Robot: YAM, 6 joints.
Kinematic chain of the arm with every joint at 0, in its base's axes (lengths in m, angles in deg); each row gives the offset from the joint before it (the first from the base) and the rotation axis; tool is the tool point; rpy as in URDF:
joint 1: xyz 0 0 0.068 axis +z
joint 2: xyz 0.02 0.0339 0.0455 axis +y
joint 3: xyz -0.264 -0.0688 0 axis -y
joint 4: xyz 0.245 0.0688 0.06 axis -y
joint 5: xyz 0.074 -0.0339 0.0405 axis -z
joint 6: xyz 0.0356 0 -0.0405 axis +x
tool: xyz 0 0 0 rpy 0 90 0
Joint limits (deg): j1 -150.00..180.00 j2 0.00..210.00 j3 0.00..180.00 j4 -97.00..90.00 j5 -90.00..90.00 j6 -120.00..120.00
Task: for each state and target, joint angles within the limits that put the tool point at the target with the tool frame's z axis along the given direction. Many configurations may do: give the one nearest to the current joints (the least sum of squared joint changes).
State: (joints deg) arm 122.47 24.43 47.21 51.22 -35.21 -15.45
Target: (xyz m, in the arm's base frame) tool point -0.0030 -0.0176 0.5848 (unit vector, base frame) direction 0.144 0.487 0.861
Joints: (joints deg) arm 76.91 35.98 83.76 11.73 1.72 -15.45
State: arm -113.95 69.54 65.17 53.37 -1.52 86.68
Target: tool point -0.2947 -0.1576 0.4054 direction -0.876 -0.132 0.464
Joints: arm -149.88 83.26 64.24 48.40 18.99 86.68
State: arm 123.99 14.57 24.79 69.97 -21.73 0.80
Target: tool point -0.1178 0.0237 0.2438 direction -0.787 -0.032 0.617
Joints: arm 164.54 32.19 0.10 71.53 -13.92 0.80
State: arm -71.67 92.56 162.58 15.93 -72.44 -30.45
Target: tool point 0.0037 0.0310 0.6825 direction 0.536 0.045 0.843
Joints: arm -62.38 58.18 118.72 15.56 -29.72 -30.45
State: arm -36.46 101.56 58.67 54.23 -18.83 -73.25
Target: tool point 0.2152 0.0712 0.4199 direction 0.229 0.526 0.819
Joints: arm 14.22 71.34 48.25 89.88 -26.98 -73.25
